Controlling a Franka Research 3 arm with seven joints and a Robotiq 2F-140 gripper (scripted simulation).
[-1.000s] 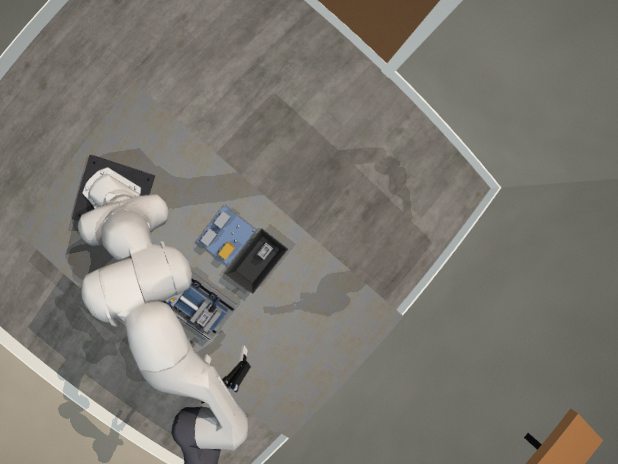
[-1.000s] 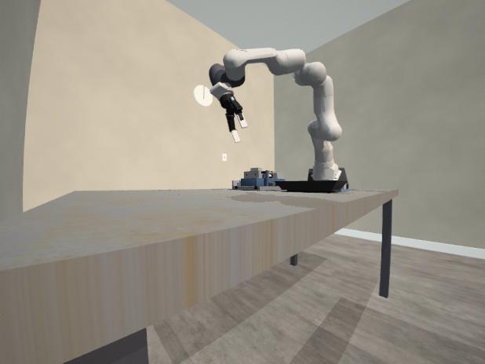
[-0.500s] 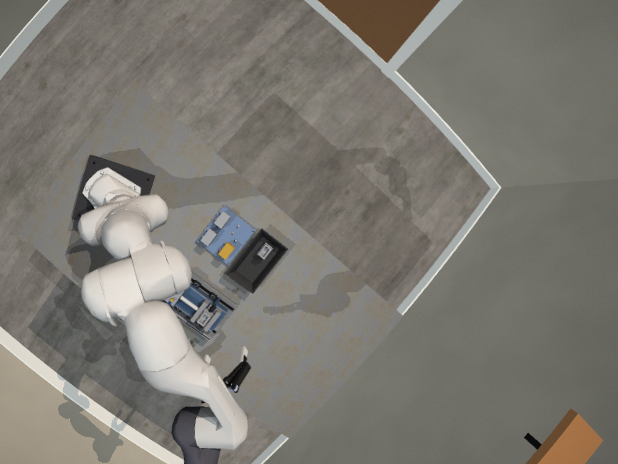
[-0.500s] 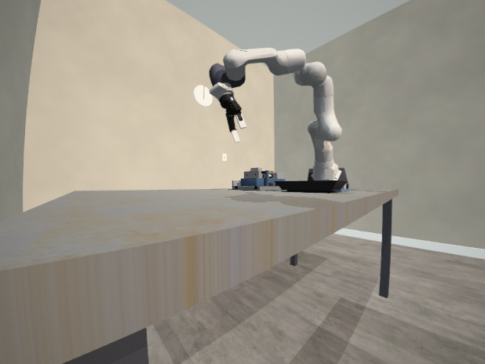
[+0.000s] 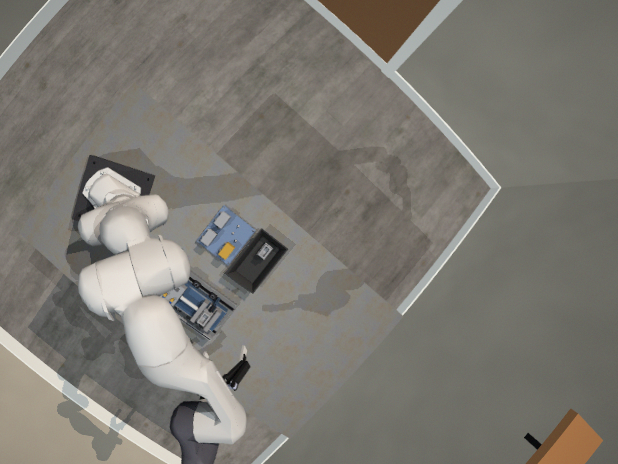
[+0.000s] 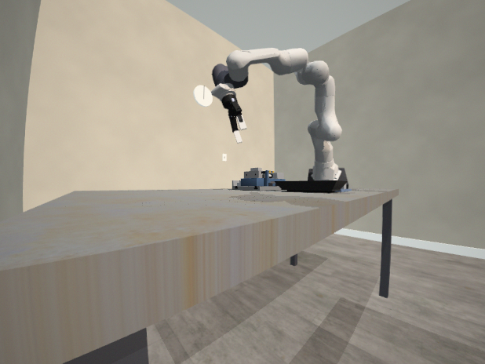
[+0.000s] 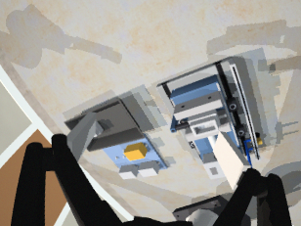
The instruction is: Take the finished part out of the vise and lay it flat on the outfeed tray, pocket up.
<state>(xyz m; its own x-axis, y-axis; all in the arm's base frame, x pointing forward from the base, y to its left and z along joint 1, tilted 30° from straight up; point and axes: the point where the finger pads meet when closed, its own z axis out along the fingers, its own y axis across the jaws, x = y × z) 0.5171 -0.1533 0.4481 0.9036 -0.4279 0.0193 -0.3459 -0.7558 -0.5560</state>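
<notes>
My gripper is now 190 mm past the blue vise, 40 mm to the left of it and 220 mm above it. The rest, counted from my hand: orange block: 250 mm behind, 210 mm to the left, 240 mm below; then blue fixture plate: 300 mm behind, 250 mm to the left, 260 mm below.
</notes>
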